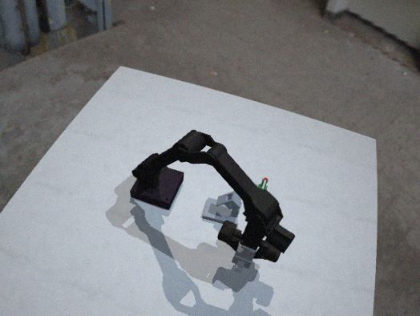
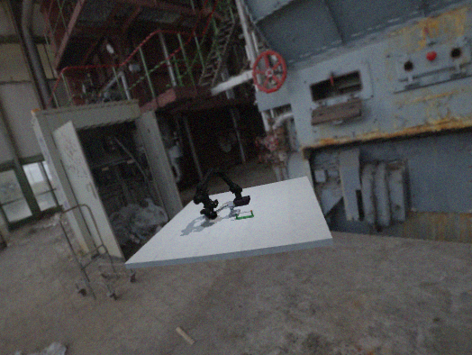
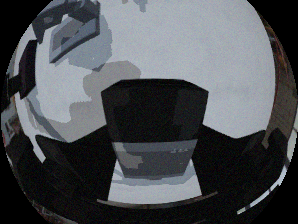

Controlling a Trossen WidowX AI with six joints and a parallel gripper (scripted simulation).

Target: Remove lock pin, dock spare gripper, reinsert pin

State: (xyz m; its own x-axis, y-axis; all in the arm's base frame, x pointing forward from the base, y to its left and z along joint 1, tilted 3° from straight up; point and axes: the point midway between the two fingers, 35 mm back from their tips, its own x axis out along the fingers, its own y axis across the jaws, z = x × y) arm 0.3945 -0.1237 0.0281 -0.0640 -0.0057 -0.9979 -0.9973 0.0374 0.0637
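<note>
My gripper tip is now 2 cm to the left of the spare gripper and 2 cm below it. From my gripper tip the other things lie so: grey mount 15 cm to the left, 11 cm behind, 1 cm above; then green block 25 cm to the left, 2 cm below, 2 cm behind.
</note>
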